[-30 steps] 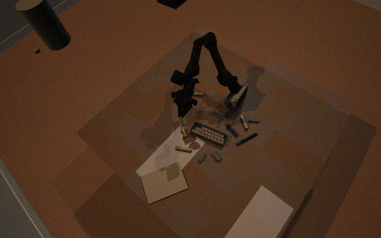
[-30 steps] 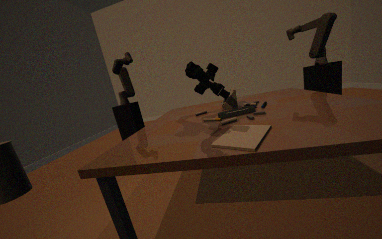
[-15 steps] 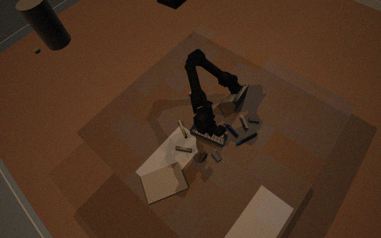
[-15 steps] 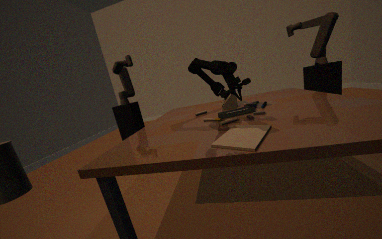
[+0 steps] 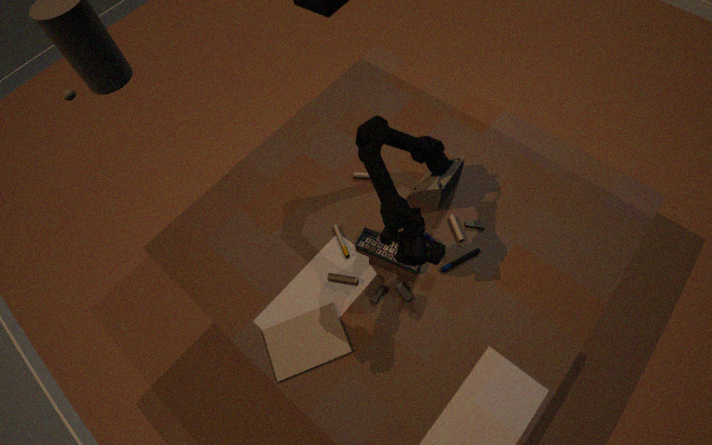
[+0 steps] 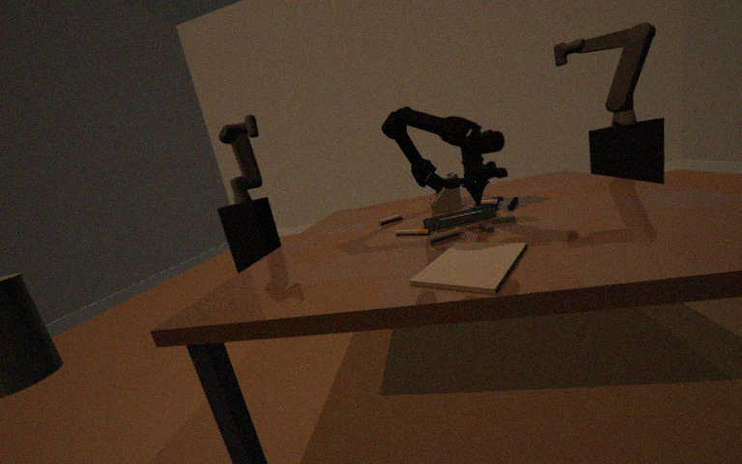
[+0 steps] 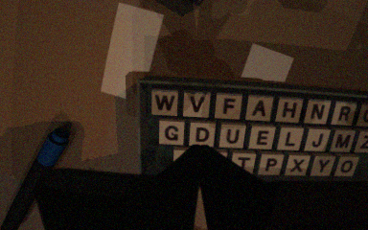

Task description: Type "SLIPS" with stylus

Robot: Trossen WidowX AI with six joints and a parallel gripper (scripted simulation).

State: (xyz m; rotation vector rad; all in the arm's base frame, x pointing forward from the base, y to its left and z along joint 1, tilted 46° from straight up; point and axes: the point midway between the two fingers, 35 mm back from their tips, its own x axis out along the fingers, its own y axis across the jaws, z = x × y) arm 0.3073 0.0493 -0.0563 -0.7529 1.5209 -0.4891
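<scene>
My gripper tip is 10 cm past the blue stylus and 3 cm above it. The rest, counted from my gripper tip: blue-tipped pen 12 cm to the left, 7 cm behind, 3 cm below; then yellow pencil 21 cm to the right, 8 cm ahead, 3 cm below; then pale pad 39 cm ahead, 11 cm to the right, 4 cm below.
</scene>
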